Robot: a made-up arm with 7 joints. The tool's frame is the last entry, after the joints. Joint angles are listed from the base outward. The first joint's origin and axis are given. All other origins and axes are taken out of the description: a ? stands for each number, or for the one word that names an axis. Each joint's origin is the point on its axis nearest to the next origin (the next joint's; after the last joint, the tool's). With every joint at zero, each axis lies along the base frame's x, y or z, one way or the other. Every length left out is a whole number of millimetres.
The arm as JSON. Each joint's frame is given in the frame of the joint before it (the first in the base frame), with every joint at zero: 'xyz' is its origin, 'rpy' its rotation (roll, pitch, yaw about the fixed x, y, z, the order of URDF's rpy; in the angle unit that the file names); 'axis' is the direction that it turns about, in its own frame. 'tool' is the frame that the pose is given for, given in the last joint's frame.
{
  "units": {
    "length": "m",
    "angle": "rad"
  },
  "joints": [
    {
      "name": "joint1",
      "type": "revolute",
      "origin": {
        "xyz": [
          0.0,
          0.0,
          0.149
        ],
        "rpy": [
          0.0,
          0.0,
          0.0
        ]
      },
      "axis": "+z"
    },
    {
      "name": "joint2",
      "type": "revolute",
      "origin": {
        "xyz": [
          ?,
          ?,
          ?
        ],
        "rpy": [
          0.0,
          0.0,
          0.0
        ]
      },
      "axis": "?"
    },
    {
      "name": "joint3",
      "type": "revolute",
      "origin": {
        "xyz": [
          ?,
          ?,
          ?
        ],
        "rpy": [
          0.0,
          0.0,
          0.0
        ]
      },
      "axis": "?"
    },
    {
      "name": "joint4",
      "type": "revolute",
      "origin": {
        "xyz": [
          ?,
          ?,
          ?
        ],
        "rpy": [
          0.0,
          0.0,
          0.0
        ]
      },
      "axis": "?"
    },
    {
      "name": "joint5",
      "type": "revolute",
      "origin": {
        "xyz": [
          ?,
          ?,
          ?
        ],
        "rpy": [
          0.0,
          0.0,
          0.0
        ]
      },
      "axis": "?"
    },
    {
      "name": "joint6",
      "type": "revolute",
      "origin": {
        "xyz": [
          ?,
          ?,
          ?
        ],
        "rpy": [
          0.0,
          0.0,
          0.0
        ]
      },
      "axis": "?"
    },
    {
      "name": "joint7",
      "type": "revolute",
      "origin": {
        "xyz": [
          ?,
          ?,
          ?
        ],
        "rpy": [
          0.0,
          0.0,
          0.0
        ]
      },
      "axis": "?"
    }
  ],
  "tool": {
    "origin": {
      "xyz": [
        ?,
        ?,
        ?
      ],
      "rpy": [
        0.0,
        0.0,
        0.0
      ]
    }
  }
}
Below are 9 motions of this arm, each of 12 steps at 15 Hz.
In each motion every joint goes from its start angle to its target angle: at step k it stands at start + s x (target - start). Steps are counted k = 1, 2, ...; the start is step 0. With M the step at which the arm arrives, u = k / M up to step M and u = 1 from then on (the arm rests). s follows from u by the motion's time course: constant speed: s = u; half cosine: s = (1 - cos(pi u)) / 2; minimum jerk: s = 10 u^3 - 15 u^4 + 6 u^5.
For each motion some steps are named. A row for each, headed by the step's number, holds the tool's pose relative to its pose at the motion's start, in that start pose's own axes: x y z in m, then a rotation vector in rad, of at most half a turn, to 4 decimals.
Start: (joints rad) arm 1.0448 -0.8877 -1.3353 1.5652 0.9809 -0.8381 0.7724
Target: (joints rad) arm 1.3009 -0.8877 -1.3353 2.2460 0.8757 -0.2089 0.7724
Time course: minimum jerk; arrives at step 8
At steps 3, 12:
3: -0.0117 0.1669 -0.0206 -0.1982 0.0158 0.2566
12: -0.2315 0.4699 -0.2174 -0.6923 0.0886 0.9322

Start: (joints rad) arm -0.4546 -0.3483 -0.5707 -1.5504 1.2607 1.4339 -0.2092
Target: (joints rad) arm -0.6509 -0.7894 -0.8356 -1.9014 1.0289 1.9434 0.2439
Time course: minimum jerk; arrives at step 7
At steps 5, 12:
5: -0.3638 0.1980 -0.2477 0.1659 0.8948 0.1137
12: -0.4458 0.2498 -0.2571 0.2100 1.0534 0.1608

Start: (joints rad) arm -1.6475 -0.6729 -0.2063 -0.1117 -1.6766 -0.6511 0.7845
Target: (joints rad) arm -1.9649 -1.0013 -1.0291 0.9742 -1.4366 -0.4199 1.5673
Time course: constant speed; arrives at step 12
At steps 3, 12:
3: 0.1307 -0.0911 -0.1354 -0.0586 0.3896 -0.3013
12: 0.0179 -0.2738 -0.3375 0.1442 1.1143 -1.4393

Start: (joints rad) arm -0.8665 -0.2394 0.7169 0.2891 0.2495 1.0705 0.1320
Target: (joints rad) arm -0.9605 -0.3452 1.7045 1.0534 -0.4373 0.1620 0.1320
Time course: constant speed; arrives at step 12
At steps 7, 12:
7: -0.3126 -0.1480 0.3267 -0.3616 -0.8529 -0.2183
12: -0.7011 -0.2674 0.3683 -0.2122 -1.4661 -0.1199

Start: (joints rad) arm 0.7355 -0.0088 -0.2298 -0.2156 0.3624 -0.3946 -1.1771
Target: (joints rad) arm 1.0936 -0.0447 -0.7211 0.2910 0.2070 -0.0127 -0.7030
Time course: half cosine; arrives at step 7
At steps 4, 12:
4: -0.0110 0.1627 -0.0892 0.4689 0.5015 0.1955
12: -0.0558 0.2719 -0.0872 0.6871 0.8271 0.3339

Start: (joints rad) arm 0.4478 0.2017 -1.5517 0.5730 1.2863 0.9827 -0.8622
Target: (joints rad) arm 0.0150 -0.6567 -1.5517 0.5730 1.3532 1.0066 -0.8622
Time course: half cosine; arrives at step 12
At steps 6, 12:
6: 0.1854 0.0594 0.1601 0.1268 -0.4488 0.0329
12: 0.2876 0.0901 0.3925 0.3080 -0.8843 0.0027

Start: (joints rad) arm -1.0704 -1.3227 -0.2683 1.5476 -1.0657 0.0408 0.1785
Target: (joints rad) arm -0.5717 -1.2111 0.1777 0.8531 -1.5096 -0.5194 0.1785
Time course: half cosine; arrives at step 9
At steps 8, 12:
8: -0.0237 -0.1773 0.1626 0.7528 -0.3743 0.4059
12: -0.0247 -0.1901 0.1613 0.7864 -0.3836 0.4150

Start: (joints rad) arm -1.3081 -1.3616 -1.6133 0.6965 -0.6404 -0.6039 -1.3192
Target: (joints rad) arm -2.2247 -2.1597 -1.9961 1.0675 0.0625 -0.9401 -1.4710
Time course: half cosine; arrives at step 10
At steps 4, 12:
4: -0.0937 0.0238 -0.0499 -0.6967 0.1876 0.1571
12: -0.2858 0.1241 0.0327 -1.9648 0.3707 0.3312

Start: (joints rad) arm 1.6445 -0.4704 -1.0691 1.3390 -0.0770 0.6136 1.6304
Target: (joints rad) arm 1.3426 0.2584 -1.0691 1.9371 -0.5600 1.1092 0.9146
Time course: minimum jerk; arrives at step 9
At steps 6, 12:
6: -0.4690 -0.0030 0.1952 0.0787 -1.1596 0.6784
12: -0.5808 -0.1173 0.1757 0.2361 -1.4556 0.7976

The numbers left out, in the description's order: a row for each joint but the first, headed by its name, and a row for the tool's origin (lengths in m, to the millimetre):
joint2: xyz 0.169 0.032 0.0, axis +x
joint3: xyz 0.0 0.029 -0.141, axis -y
joint4: xyz -0.612 0.0 -0.039, axis +x
joint5: xyz 0.0 -0.027 0.035, axis +y
joint6: xyz 0.2 0.0 0.043, axis +z
joint7: xyz 0.273 -0.022 0.0, axis +y
tool: xyz 0.345 0.0 -0.016

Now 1 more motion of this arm.
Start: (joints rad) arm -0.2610 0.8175 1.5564 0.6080 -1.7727 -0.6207 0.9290
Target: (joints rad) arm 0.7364 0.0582 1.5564 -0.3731 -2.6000 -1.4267 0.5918
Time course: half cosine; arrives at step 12
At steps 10, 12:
10: 0.3974 -0.3386 0.0046 1.0665 0.0121 -0.3878
12: 0.3974 -0.3878 -0.0275 1.1781 0.0047 -0.4319

